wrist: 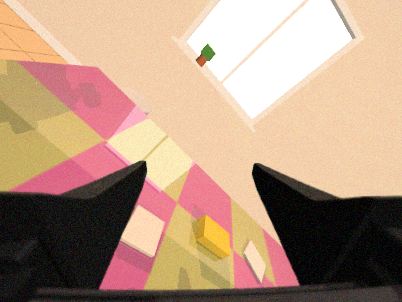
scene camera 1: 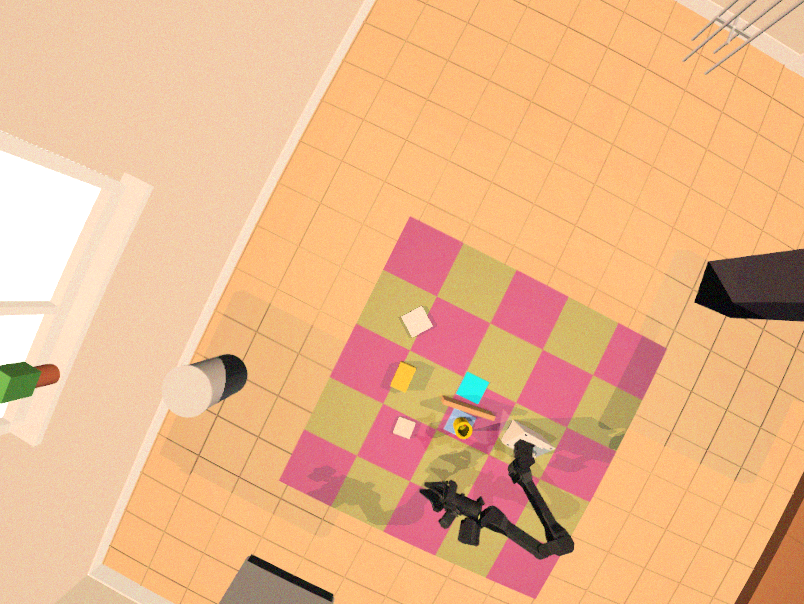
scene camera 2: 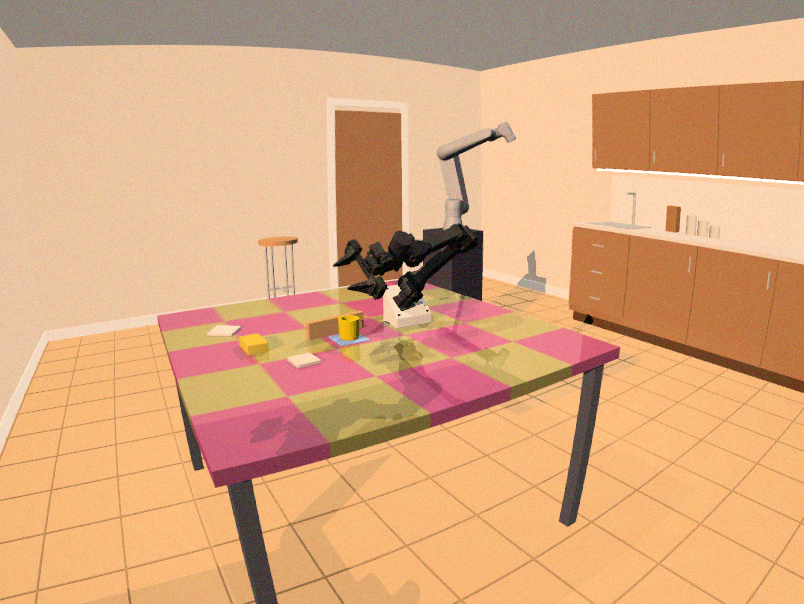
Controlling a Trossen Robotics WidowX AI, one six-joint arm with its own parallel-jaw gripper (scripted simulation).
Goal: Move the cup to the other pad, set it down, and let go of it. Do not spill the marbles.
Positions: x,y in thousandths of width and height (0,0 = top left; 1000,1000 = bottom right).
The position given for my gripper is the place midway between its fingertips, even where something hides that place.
Labels:
my gripper: wrist 499,555; scene camera 1 524,807; scene camera 2 424,458

